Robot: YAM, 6 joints.
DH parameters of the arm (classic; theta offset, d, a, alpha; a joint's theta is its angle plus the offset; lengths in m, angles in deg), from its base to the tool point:
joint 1: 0 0.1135 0.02 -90
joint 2: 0 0 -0.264 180
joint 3: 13.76 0 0.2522 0
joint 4: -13.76 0 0.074 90
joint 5: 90 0 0 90
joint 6: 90 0.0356 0 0
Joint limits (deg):
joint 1: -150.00..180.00
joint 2: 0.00..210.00
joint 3: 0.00..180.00
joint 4: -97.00..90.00
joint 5: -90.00..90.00
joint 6: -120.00..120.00
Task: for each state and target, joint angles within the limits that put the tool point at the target. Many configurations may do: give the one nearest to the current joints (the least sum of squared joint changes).
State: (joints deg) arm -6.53 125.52 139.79 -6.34 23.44 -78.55
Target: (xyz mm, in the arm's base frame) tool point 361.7 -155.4 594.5
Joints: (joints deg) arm -21.15 115.32 149.26 -2.32 23.92 -78.55
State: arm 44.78 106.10 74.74 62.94 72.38 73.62
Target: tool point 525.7 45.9 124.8
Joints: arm 8.49 144.43 94.33 54.75 64.86 73.62
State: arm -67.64 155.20 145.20 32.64 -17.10 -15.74
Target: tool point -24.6 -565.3 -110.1
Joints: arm -93.49 180.49 124.52 27.30 -16.04 -15.74
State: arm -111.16 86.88 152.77 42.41 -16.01 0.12
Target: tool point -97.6 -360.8 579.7
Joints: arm -106.89 106.02 121.61 39.98 -18.71 0.12
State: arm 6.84 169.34 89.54 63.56 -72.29 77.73
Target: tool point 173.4 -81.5 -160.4
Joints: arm -35.57 173.94 42.29 58.53 -76.32 77.73
